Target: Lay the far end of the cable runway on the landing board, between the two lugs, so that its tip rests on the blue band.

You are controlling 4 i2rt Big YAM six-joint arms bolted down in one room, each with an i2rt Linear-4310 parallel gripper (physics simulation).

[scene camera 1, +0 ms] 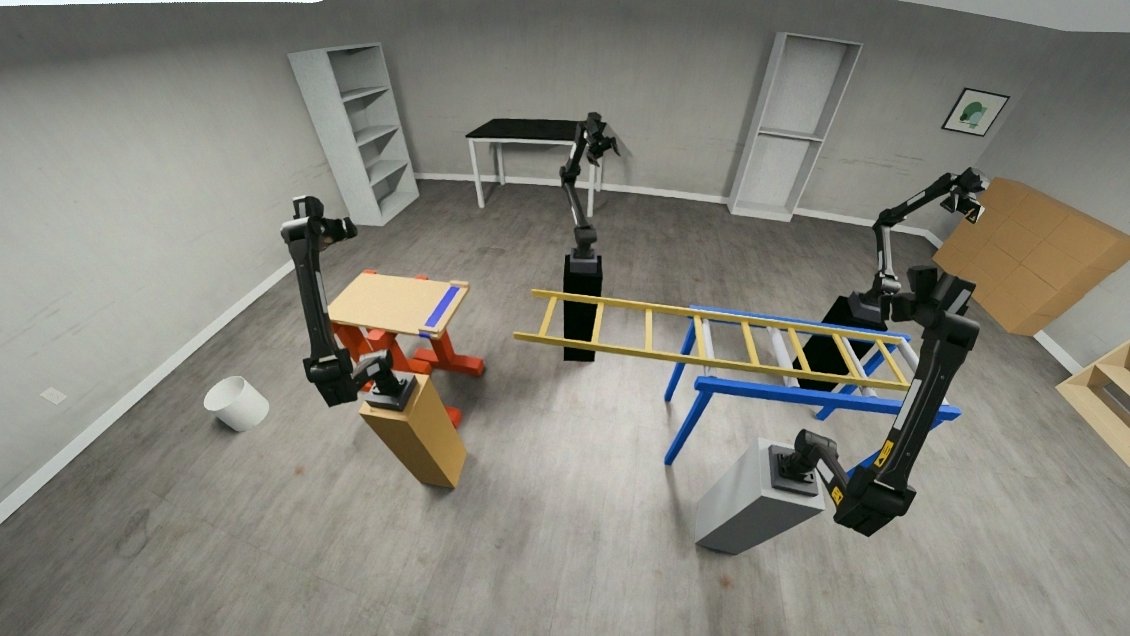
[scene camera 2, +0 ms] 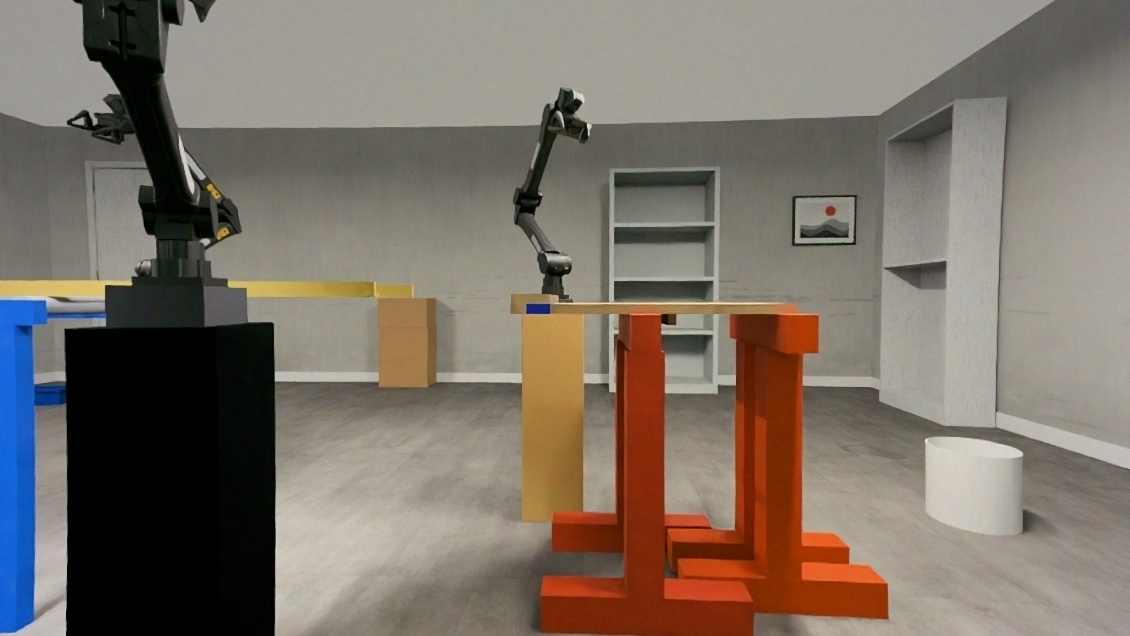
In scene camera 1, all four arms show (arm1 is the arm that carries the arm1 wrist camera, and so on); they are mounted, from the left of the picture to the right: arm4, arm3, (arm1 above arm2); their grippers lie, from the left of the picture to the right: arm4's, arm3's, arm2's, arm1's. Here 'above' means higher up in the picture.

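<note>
The yellow cable runway (scene camera 1: 616, 349) (scene camera 2: 316, 289) lies across the blue stand (scene camera 1: 798, 394) (scene camera 2: 17, 466). Its left end in scene camera 1 sticks out in mid-air, apart from the landing board (scene camera 1: 379, 302) (scene camera 2: 672, 308). The blue band (scene camera 1: 442, 306) (scene camera 2: 537, 308) crosses the board near its runway-side edge, between small lugs at the corners. Arm1's gripper (scene camera 1: 971, 211) is open beyond the runway's right end. Arm2's gripper (scene camera 1: 939, 290) is above that end; its fingers are unclear. Arm3's gripper (scene camera 1: 605, 154) is open, high behind the runway. Arm4's gripper (scene camera 1: 351, 228) is above and behind the board, fingers unclear.
Orange trestles (scene camera 1: 458, 363) (scene camera 2: 644, 442) carry the board. Arm3's black pedestal (scene camera 1: 579, 331) stands behind the runway's free end. Arm4's tan pedestal (scene camera 1: 419, 434) stands in front of the board. A grey pedestal (scene camera 1: 747, 501) carries arm2. A white bin (scene camera 1: 237, 404) (scene camera 2: 972, 489) stands on the floor.
</note>
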